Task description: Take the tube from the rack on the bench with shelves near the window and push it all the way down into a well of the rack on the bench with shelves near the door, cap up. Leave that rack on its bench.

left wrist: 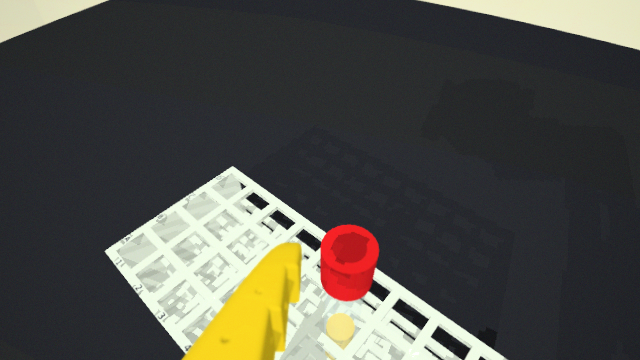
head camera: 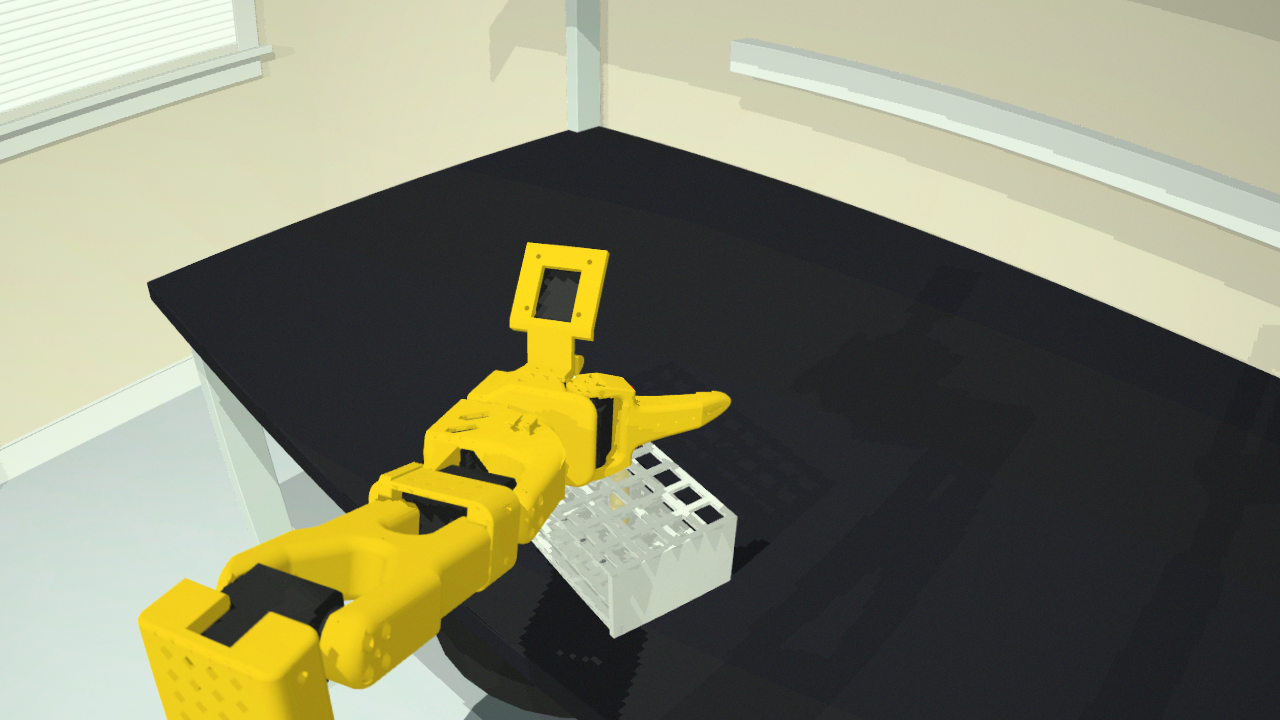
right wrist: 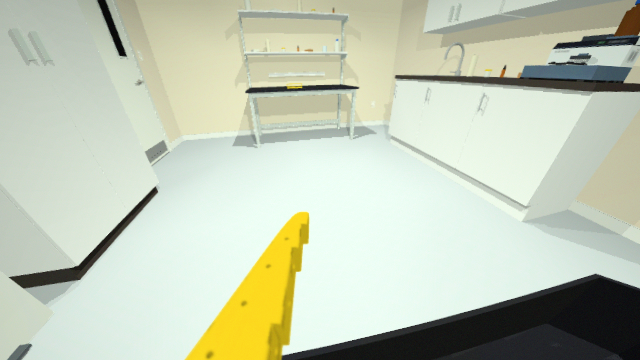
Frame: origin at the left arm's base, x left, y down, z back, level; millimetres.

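Seen in the pictures: left hand, tool point: (left wrist: 300,264) (head camera: 581,363); right hand, tool point: (right wrist: 308,223).
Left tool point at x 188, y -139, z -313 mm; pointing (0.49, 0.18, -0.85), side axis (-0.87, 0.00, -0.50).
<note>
A point is followed by its place in that frame.
The white rack (head camera: 675,568) {x 116, y -25, z -318 mm} (left wrist: 277,205) {x 257, y -44, z -385 mm} stands on the dark bench, partly hidden by the left arm in the head view. The tube stands in it, cap up; its red cap (left wrist: 349,280) {x 185, y -102, z -334 mm} rises above the rack top, and its yellowish content (left wrist: 340,327) {x 187, y -59, z -335 mm} (head camera: 619,501) {x 184, y -25, z -337 mm} shows through the grid. The cap is hidden behind the gripper in the head view. My left gripper (head camera: 666,411) (left wrist: 292,262) is fully open, with its notched fixed jaw left of the cap and apart from it in the left wrist view. My right gripper (right wrist: 300,225) is fully open and empty, away from the tube.
The dark bench top (head camera: 402,259) {x 680, y 13, z -468 mm} has a post at its far corner. In the right wrist view, a distant bench with shelves (right wrist: 345,88) {x 561, y 27, z 2970 mm} bears a small yellow object (right wrist: 294,86) {x -134, y -1, z 3013 mm}. White cabinets stand at both sides; a black tray (right wrist: 450,310) shows lower right.
</note>
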